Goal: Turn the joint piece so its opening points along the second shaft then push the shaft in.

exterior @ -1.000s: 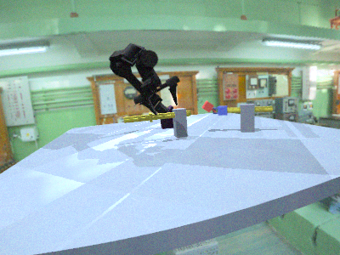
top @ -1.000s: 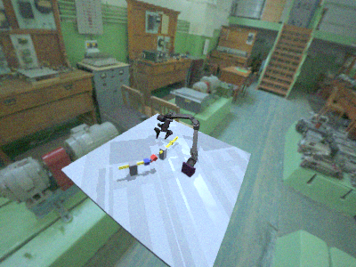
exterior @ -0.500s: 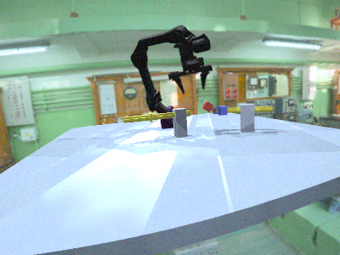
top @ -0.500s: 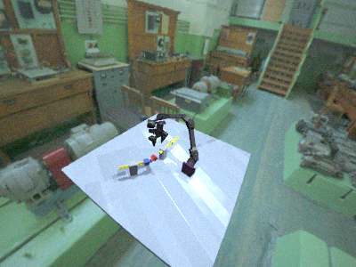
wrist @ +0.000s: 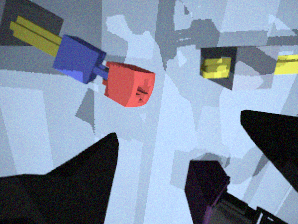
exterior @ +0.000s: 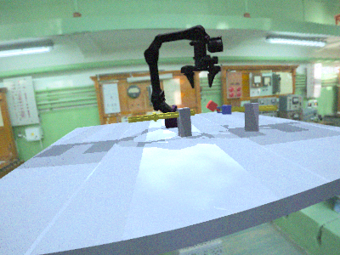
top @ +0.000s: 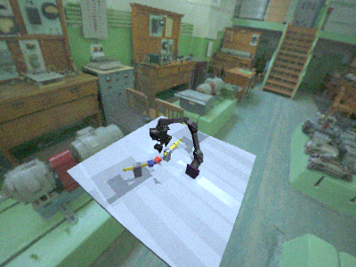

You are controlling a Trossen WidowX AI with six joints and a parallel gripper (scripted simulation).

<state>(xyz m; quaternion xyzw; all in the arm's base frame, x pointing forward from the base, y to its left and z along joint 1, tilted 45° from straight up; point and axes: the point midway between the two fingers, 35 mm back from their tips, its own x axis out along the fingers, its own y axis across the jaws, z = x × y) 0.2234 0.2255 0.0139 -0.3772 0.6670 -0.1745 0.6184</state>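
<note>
Now: gripper tip 90 mm above the red joint piece, 50 mm to the right of it and 10 mm short of it.
</note>
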